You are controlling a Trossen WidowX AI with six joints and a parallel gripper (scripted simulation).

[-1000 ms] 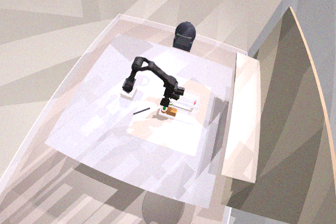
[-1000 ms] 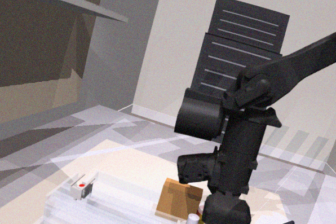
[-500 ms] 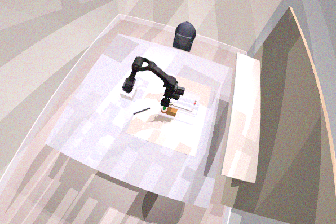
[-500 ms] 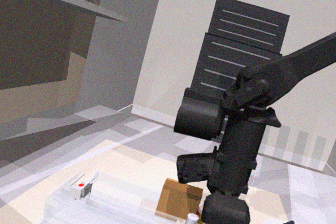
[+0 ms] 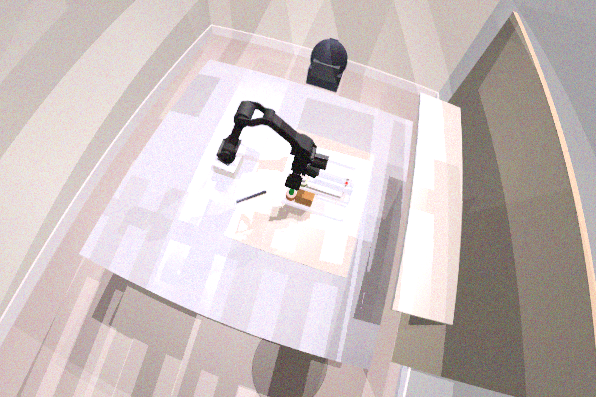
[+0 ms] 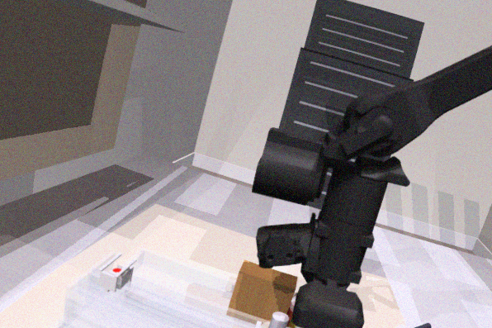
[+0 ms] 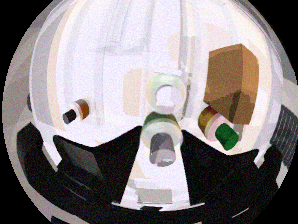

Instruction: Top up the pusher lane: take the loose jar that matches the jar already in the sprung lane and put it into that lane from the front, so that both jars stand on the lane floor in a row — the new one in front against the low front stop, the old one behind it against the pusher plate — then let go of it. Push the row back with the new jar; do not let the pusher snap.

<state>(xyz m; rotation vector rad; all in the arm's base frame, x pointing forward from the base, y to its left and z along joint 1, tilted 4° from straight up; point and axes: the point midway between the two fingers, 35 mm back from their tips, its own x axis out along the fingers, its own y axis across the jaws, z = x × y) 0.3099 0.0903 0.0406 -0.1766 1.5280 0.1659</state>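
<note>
Now: gripper tip 8 cm short of the brown box, 6 cm to the left of it and 1 cm above it. From my gripper tip the other things lie so: thin dark rod: 17 cm to the right, 13 cm behind, 4 cm below; sprung lane: 14 cm ahead, 6 cm to the left, 3 cm below.
</note>
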